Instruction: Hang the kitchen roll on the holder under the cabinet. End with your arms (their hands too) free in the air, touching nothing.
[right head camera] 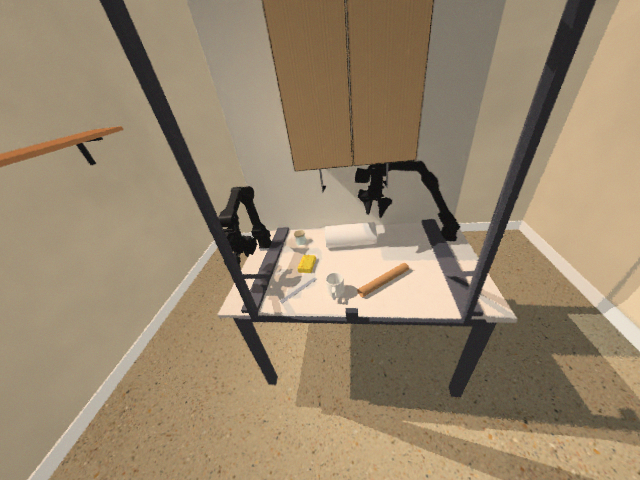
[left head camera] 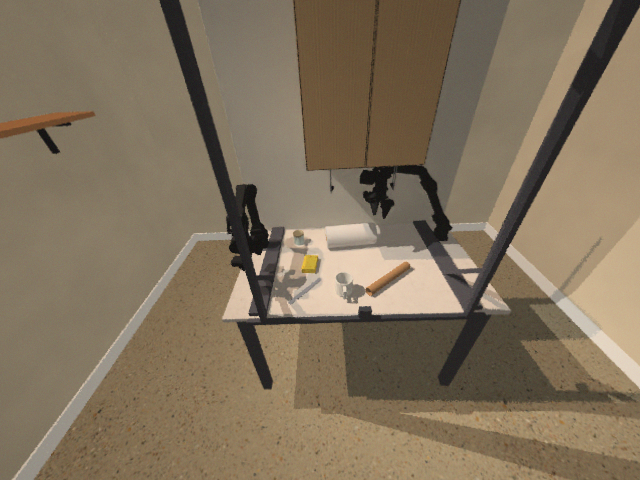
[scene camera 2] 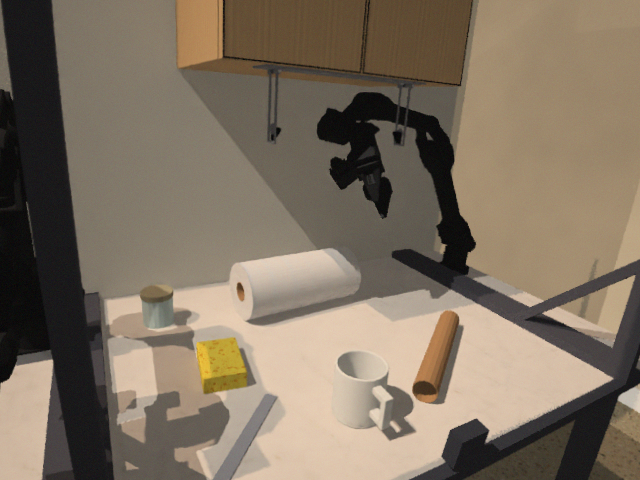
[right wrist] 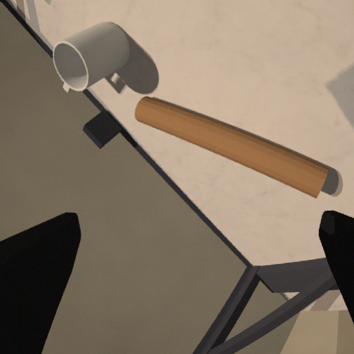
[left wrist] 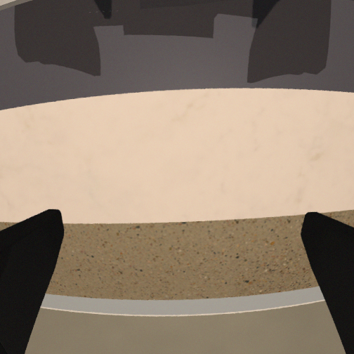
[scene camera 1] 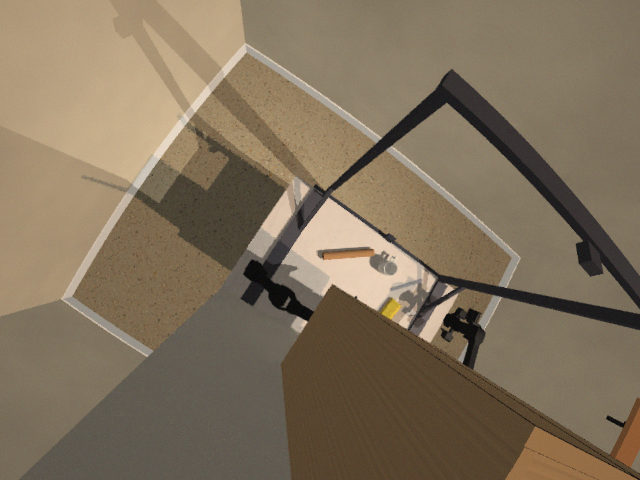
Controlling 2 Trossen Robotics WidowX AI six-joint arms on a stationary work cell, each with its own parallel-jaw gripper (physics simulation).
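Pixels of known places: left gripper, between the fingertips: [right head camera: 243, 262] [scene camera 2: 1, 386]; right gripper, between the fingertips: [right head camera: 374, 216] [left head camera: 379, 217] [scene camera 2: 380, 210]; left arm's base, origin of its link: [right head camera: 265, 244] [scene camera 2: 36, 343]; right arm's base, origin of its link: [right head camera: 448, 235] [left head camera: 440, 235] [scene camera 2: 453, 265] [scene camera 1: 253, 268].
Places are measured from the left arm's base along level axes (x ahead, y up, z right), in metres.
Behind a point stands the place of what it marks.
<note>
The white kitchen roll [left head camera: 348, 236] {x 0.499, y 0.073, z 0.055 m} [right head camera: 348, 235] {x 0.507, y 0.077, z 0.052 m} [scene camera 2: 297, 281] {x 0.487, y 0.068, z 0.058 m} lies on its side at the back of the table, near the wall. The holder [scene camera 2: 320, 73] {x 0.490, y 0.483, z 0.098 m} is a rail with two hanging arms under the cabinet [left head camera: 336, 103] {x 0.428, y 0.729, z 0.139 m} [right head camera: 315, 103] {x 0.425, y 0.728, z 0.139 m} [scene camera 2: 294, 31] {x 0.416, y 0.538, z 0.139 m}; no roll is on it. My right gripper [left head camera: 380, 213] {x 0.637, y 0.231, z 0.122 m} [right head camera: 374, 212] {x 0.637, y 0.231, z 0.122 m} [right wrist: 203, 226] is open and empty, in the air above and right of the roll, below the holder's right end. My left gripper [left wrist: 185, 224] is open and empty beyond the table's left side; the frame post partly hides it in the head views.
A brown tube [left head camera: 388, 279] {x 0.656, y 0.017, z 0.335 m} [scene camera 2: 436, 356] {x 0.620, y 0.022, z 0.347 m} [right wrist: 232, 145], a white mug [scene camera 2: 359, 390] {x 0.419, y 0.050, z 0.394 m} [right wrist: 95, 55], a yellow sponge [left head camera: 310, 264] {x 0.287, y 0.011, z 0.200 m} [scene camera 2: 221, 364] {x 0.277, y 0.011, z 0.203 m}, a lidded jar [scene camera 2: 157, 308] {x 0.210, y 0.027, z -0.005 m} and a grey strip [scene camera 2: 248, 434] {x 0.274, y -0.017, z 0.340 m} are on the table. Dark frame posts [left head camera: 199, 103] {x 0.095, y 0.790, z 0.514 m} rise at the front.
</note>
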